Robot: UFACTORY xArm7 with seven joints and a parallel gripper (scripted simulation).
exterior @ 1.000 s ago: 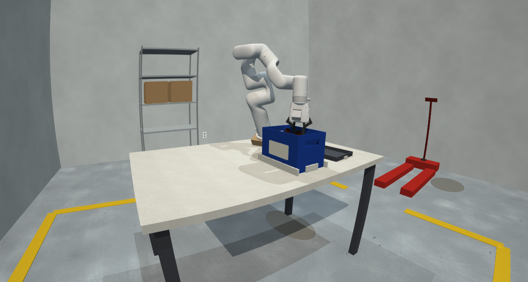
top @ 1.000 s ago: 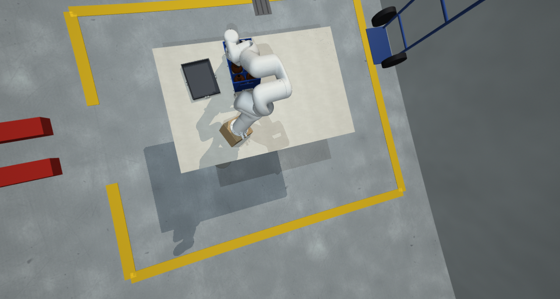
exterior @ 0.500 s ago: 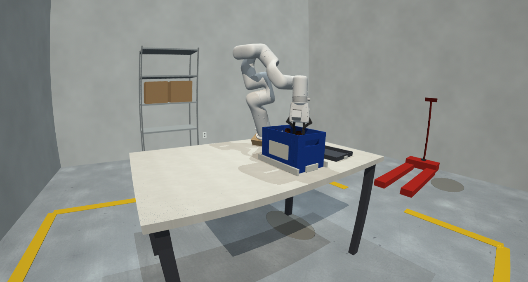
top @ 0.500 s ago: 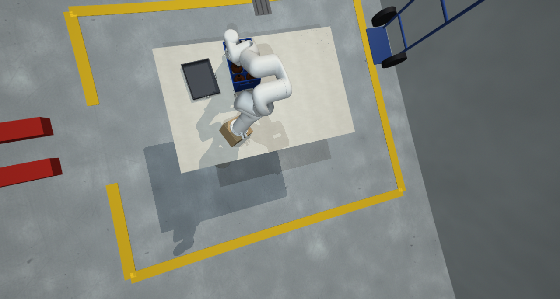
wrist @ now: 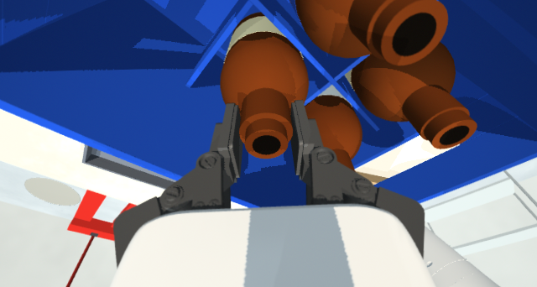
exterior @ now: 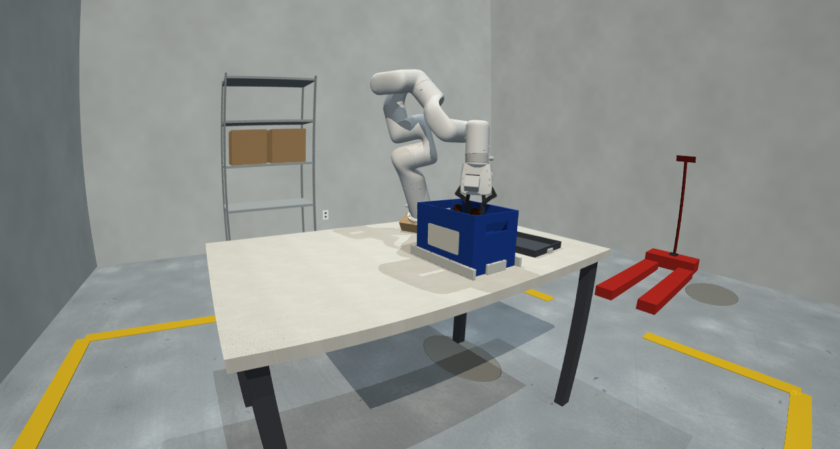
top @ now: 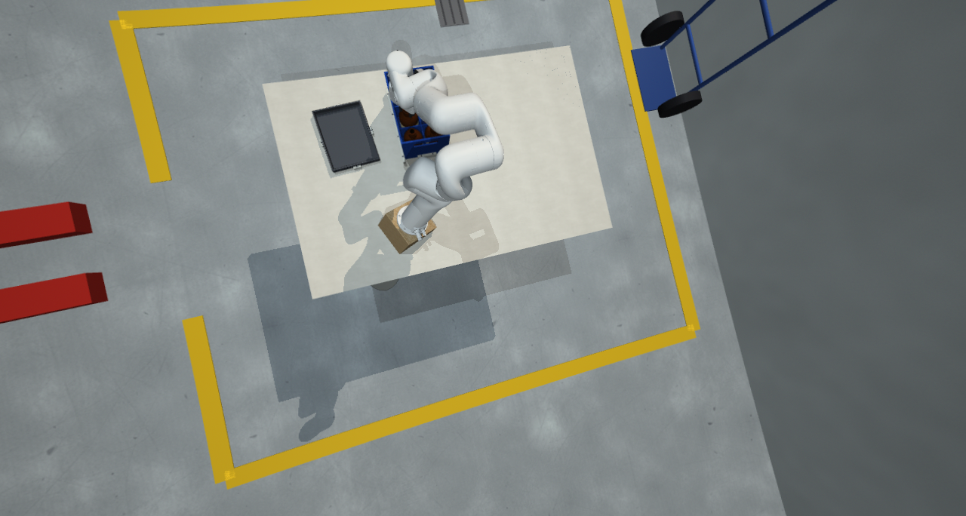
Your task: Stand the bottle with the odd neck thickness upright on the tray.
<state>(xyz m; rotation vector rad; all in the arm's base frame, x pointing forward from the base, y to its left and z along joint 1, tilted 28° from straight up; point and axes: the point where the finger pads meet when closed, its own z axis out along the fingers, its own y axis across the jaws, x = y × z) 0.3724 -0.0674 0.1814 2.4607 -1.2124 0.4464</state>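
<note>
The blue crate lies 7 cm below my hand and 4 cm to the right of it. Round my hand: dark grey tray (25 cm to the left, 15 cm below, 4 cm ahead).
</note>
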